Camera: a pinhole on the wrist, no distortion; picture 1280 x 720 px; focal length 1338.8 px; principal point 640.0 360.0 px. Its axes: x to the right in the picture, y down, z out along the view. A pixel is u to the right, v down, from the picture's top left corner.
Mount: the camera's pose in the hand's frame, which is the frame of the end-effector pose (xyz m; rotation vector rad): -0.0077 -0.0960 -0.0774 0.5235 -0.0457 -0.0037
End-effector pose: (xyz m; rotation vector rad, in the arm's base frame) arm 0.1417 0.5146 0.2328 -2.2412 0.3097 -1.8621
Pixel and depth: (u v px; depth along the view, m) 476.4 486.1 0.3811
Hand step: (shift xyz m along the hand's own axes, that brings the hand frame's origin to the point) -0.0715 -0.2546 0.2682
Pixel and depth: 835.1 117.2 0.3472
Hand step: 0.0279 -0.3248 0.1936
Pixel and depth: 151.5 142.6 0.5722
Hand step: -0.2410 -0.4592 0.3622
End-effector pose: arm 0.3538 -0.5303 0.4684 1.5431 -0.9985 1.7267
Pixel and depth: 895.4 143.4 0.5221
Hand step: 0.0692 -0.4315 0.3363
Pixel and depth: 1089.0 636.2 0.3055
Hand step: 0.0805 -0.1956 0.2228
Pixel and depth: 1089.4 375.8 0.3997
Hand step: 0.1085 -0.2937 0.2765
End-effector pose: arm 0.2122 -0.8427 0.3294 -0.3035 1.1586 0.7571
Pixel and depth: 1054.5 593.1 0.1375
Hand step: 0.0285 -0.1446 0.0553
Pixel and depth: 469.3 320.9 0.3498
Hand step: -0.0678 -0.2789 0.2182
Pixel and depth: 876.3 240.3 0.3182
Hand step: 0.0345 -0.2805 0.1860
